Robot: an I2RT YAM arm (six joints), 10 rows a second.
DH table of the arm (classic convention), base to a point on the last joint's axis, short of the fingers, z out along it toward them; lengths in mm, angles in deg. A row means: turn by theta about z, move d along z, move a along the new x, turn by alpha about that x. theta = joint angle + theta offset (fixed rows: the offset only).
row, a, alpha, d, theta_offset
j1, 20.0, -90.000, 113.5, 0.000
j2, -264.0, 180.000, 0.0, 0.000
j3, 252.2, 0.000, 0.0, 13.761
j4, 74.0, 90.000, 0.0, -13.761
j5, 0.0, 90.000, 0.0, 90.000
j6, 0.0, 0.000, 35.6, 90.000
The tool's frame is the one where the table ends.
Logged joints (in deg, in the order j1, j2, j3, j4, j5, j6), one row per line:
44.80, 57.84, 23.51, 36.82, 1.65, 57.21
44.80, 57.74, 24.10, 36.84, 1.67, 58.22
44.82, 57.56, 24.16, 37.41, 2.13, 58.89
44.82, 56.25, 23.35, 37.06, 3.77, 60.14
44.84, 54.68, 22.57, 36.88, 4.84, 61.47
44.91, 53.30, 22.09, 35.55, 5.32, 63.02
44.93, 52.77, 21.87, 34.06, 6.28, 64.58
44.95, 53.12, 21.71, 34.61, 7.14, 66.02
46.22, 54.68, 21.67, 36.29, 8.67, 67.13
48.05, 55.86, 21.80, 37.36, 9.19, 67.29
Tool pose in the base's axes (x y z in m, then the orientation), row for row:
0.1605, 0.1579, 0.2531, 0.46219, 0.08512, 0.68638, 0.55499
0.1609, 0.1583, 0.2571, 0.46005, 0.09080, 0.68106, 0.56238
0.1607, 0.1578, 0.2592, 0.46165, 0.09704, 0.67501, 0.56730
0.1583, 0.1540, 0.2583, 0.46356, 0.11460, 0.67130, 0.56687
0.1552, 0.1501, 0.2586, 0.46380, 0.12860, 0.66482, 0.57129
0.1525, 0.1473, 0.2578, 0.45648, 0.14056, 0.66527, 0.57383
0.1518, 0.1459, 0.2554, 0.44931, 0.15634, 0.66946, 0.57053
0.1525, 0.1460, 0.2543, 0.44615, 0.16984, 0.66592, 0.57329
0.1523, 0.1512, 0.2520, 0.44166, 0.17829, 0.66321, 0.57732
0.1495, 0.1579, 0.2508, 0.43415, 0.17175, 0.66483, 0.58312
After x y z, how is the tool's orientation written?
As a quaternion, w x y z.
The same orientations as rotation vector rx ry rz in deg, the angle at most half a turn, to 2 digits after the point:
11.99, 96.71, 78.20
12.81, 96.05, 79.31
13.68, 95.13, 79.95
16.14, 94.52, 79.82
18.11, 93.60, 80.43
19.85, 93.97, 81.06
22.16, 94.87, 80.85
24.10, 94.50, 81.36
25.35, 94.31, 82.10
24.51, 94.86, 83.20

